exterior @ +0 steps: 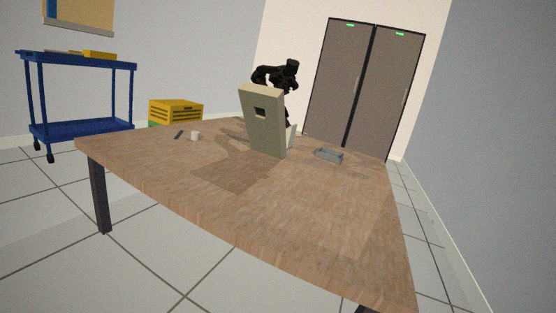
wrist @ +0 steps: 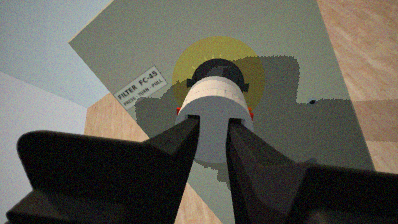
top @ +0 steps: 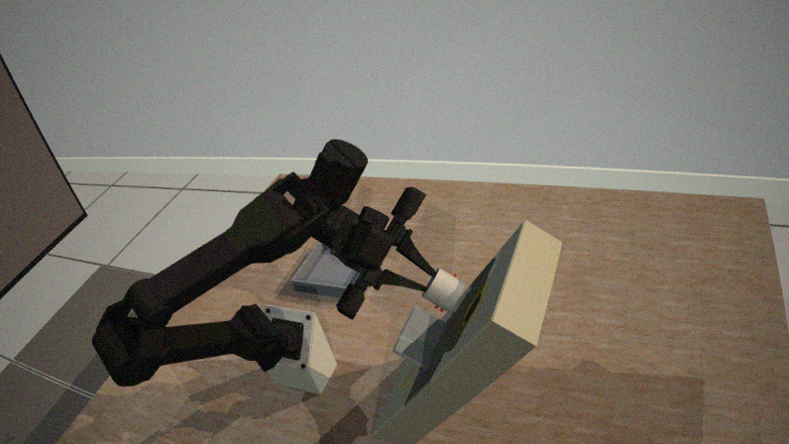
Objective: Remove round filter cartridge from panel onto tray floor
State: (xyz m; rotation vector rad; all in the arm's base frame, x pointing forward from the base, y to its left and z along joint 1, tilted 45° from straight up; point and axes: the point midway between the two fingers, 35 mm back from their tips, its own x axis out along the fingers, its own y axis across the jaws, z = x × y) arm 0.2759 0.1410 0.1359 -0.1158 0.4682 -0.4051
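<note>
Right now the service panel is 11 cm below my gripper tip, 2 cm ahead of it and 1 cm to the right of it. The rest, counted from my gripper tip: round filter cartridge: 1 cm below, 1 cm ahead; then tray: 37 cm behind, 28 cm to the left, 27 cm below.
</note>
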